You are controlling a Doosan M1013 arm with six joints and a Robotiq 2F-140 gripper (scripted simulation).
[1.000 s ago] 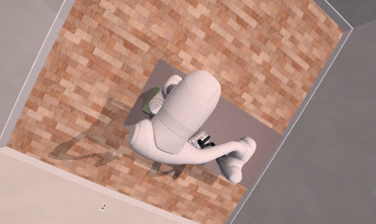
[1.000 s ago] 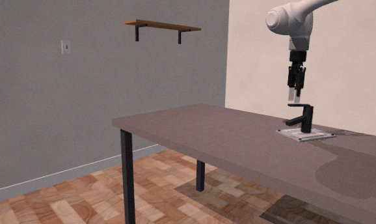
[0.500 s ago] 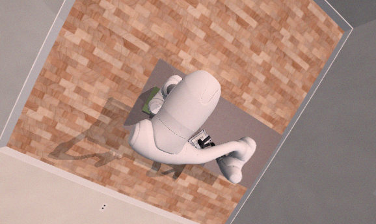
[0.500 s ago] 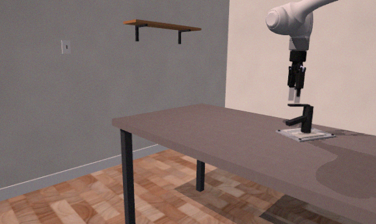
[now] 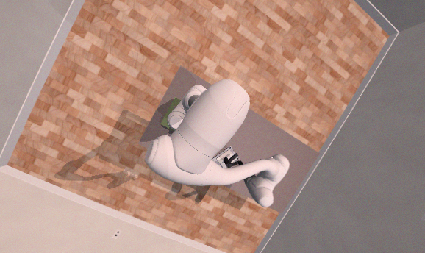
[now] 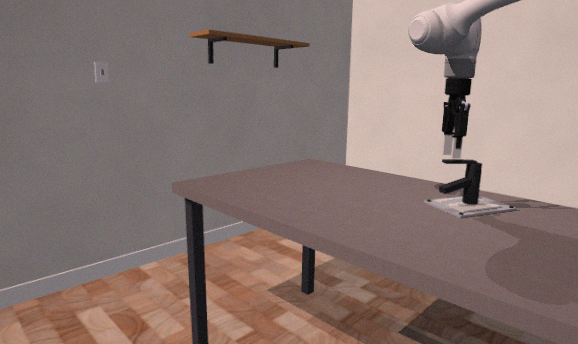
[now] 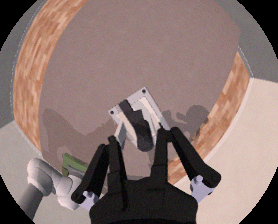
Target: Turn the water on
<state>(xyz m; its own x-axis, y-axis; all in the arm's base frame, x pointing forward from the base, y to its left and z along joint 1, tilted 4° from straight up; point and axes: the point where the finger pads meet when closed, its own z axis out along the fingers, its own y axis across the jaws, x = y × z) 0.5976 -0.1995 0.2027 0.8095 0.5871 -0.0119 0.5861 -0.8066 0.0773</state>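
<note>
Now: the lever 2 cm behind my hand, 2 cm to the right of it and 5 cm below it. The rest, counted from my hand: black tap: 5 cm behind, 3 cm to the right, 10 cm below.
</note>
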